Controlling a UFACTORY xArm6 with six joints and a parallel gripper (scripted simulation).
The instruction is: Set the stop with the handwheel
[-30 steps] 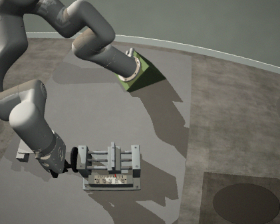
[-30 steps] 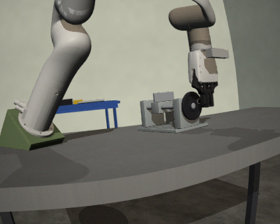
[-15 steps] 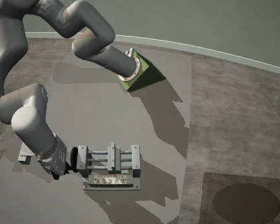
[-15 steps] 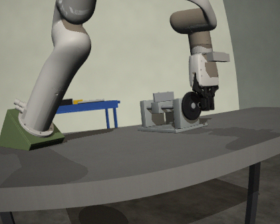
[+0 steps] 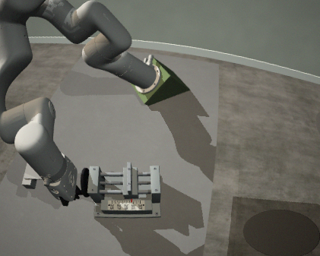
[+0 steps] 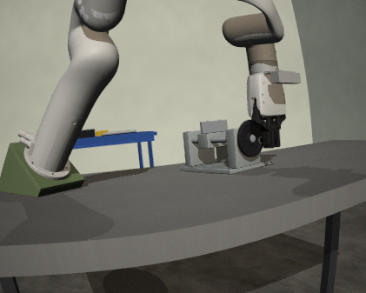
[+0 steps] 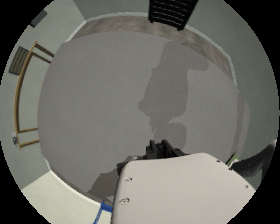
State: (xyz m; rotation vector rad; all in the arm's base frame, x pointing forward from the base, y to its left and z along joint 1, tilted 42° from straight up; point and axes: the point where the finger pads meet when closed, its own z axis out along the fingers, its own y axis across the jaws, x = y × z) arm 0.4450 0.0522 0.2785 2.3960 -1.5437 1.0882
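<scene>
The black handwheel lies 20 mm to the left of my hand and 10 mm behind it. Round my hand: movable stop: 160 mm to the left, 60 mm behind, 20 mm above.
</scene>
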